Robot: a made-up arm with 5 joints.
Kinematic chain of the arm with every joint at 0, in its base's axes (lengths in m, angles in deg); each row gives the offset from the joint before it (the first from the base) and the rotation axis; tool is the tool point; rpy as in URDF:
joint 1: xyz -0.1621 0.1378 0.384 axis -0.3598 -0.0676 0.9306
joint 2: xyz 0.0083 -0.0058 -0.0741 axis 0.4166 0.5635 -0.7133
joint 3: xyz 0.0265 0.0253 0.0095 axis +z
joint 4: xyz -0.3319 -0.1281 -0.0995 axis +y
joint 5: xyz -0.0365 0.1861 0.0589 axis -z
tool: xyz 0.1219 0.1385 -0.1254 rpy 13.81 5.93 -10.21
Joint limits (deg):
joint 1: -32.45..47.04
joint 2: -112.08..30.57
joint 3: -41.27..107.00
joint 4: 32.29..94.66
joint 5: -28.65..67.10
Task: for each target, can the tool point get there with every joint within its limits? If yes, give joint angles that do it. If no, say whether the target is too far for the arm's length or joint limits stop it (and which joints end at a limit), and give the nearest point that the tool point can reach.
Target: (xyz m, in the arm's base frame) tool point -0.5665 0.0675 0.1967
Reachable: yes | joints 22.64 19.81 32.90 73.83 -1.72
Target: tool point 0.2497 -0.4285 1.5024
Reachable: no: too far | nearest point 0.0463 -0.0602 0.6494 | short by 0.951 m
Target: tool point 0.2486 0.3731 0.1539
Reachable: no: joint limits stop it (at a limit: joint 1, joint 3, joint 5) | nearest point 0.1985 0.2588 0.3210 | short by 0.209 m
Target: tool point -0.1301 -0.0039 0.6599
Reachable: no: joint limits stop it (at a limit: joint 2, joint 3, joint 4, joint 5) | nearest point 0.0084 -0.1134 0.6308 | short by 0.179 m
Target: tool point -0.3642 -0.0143 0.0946
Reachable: yes | joints 30.87 6.64 19.01 40.50 48.39
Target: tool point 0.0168 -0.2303 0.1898
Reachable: yes | joints 2.32 -40.87 86.68 73.04 32.11
